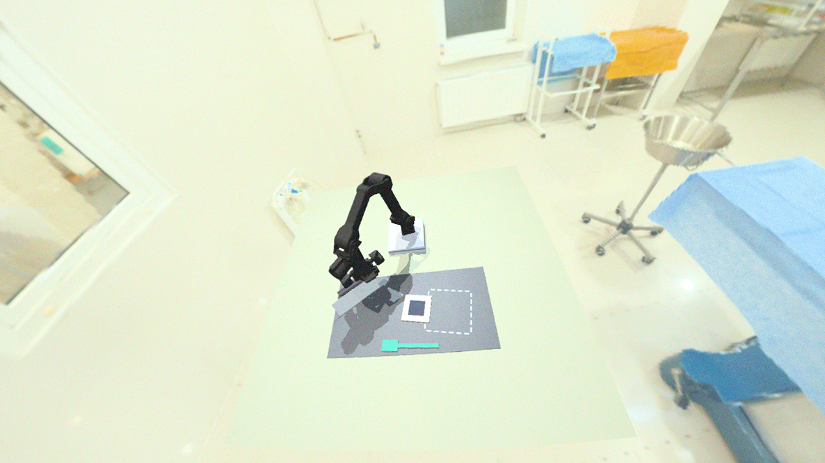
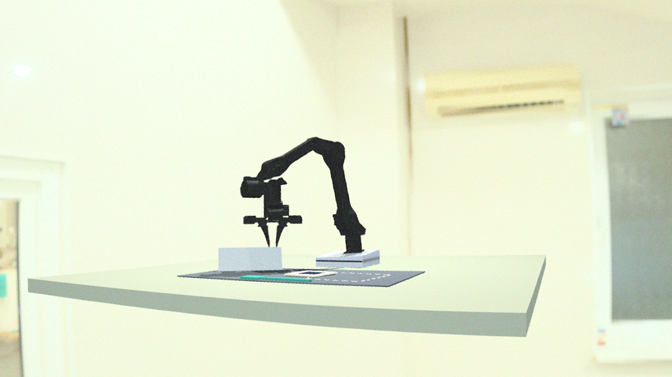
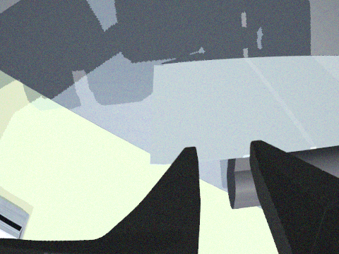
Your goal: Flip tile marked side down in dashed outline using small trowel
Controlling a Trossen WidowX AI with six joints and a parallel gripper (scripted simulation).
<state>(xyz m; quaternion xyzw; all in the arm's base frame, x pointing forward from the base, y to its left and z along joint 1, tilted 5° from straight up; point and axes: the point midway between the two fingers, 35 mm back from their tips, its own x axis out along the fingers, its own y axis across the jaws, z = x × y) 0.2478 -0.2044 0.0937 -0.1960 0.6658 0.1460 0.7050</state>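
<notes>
Now: gripper tip 6 cm to the left of the trowel and 5 cm above it. The rest, counted from my gripper tip: grey mat (14 cm ahead, 15 cm to the left, 9 cm below); then white tile (14 cm ahead, 17 cm to the left, 7 cm below); then teal flat tool (28 cm ahead, 10 cm to the left, 7 cm below).
</notes>
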